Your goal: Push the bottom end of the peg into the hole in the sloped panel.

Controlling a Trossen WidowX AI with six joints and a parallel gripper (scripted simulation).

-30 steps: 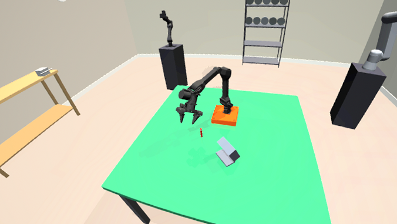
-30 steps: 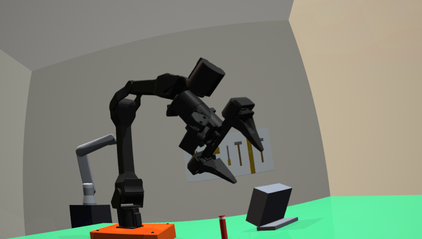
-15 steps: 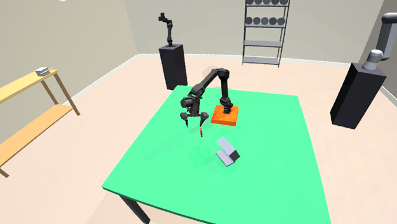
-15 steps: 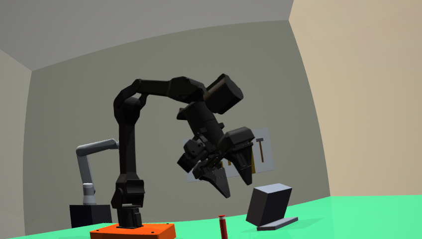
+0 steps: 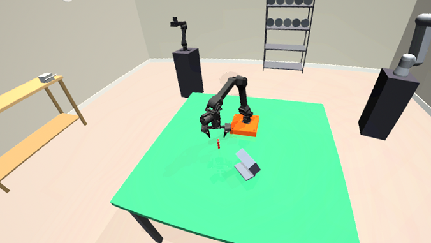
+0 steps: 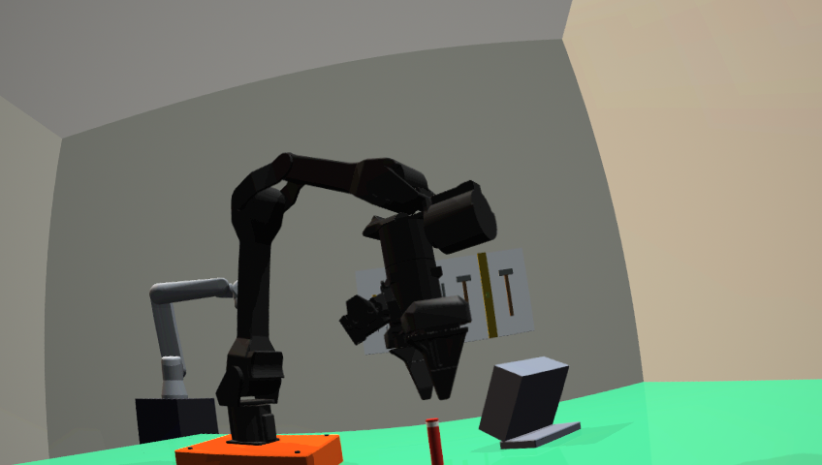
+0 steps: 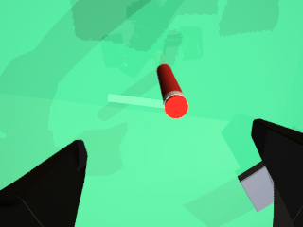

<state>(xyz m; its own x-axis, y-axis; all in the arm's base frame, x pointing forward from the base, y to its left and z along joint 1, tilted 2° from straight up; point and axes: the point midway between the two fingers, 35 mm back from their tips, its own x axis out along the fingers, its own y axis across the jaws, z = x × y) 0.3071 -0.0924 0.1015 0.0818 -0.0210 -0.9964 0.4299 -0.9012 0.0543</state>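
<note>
Right now my gripper tip is 10 mm past the red round peg and 50 mm above it. Round my gripper tip: grey sloped panel 90 mm ahead, 250 mm to the left, 30 mm below.
</note>
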